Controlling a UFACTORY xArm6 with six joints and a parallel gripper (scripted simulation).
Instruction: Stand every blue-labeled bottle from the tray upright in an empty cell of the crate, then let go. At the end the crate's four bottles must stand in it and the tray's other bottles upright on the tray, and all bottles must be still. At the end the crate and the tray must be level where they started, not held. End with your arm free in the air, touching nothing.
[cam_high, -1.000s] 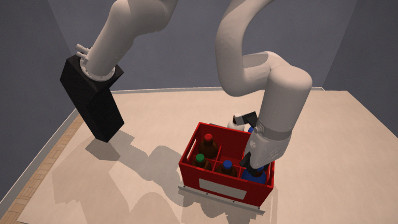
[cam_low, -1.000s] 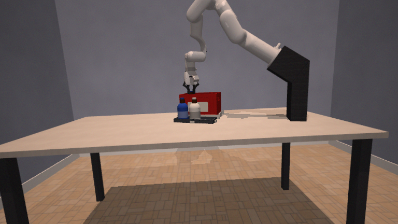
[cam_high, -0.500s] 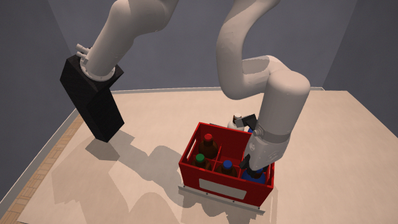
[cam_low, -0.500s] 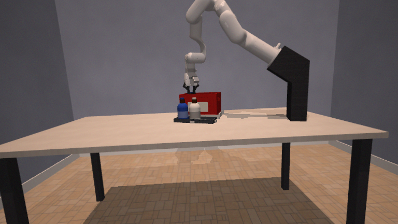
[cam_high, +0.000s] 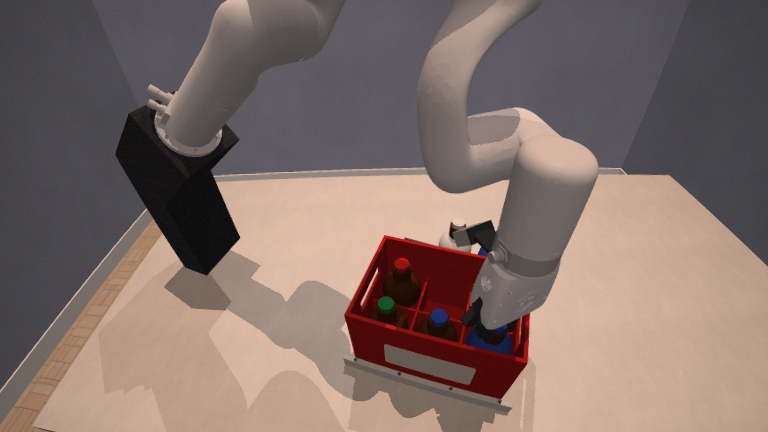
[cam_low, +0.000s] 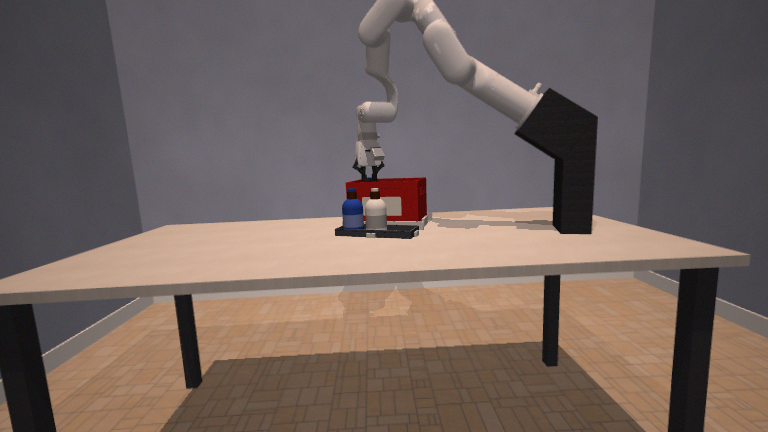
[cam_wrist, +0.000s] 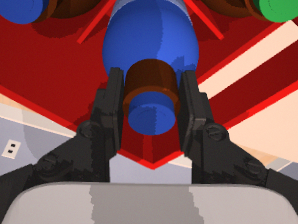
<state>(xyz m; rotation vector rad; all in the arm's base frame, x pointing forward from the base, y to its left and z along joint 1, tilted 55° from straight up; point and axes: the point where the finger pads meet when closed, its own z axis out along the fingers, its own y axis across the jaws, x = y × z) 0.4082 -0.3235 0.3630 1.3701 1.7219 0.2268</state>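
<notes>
Now: the crate 40 mm behind my hand, 90 mm to the left of it and 90 mm below it. The rest, counted from my hand: dark tray: 80 mm ahead, 230 mm to the left, 170 mm below; then white-labeled bottle: 80 mm ahead, 230 mm to the left, 90 mm below.
</notes>
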